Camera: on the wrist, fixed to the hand. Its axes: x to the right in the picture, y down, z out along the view.
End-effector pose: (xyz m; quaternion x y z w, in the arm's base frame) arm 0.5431 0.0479 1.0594 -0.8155 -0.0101 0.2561 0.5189
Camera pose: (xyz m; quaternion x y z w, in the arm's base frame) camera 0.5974 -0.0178 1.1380 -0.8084 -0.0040 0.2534 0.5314
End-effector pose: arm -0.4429 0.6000 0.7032 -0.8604 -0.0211 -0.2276 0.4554
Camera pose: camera -0.4971 0.5470 0.7910 -0.8525 -0.0227 -0.2303 0.4688
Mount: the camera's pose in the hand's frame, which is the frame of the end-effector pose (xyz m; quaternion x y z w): -0.0034 -0.0502 -0.1045 0.0154 0.0037 0.0003 0.9999
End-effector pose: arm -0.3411 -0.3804 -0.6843 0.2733 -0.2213 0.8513 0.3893
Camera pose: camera -0.3305 -0.2906 -0.7569 0.2761 -0.2068 0.8558 0.3856
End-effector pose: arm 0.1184 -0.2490 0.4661 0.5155 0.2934 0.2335 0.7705
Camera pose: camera 0.0464 -0.2006 0.3891 0.5265 0.2997 0.2311 0.7613
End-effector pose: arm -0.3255 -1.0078 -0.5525 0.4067 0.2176 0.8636 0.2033
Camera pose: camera -0.3974 -0.9903 -0.6418 0.4067 0.2315 0.8618 0.1960
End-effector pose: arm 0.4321 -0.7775 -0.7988 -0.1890 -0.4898 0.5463 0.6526
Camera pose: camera 0.5473 -0.7671 -0.8079 -0.1811 -0.4789 0.5533 0.6571
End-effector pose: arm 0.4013 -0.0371 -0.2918 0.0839 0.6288 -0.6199 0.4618
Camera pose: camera 0.3193 0.0431 -0.2746 0.0935 0.6209 -0.6291 0.4583
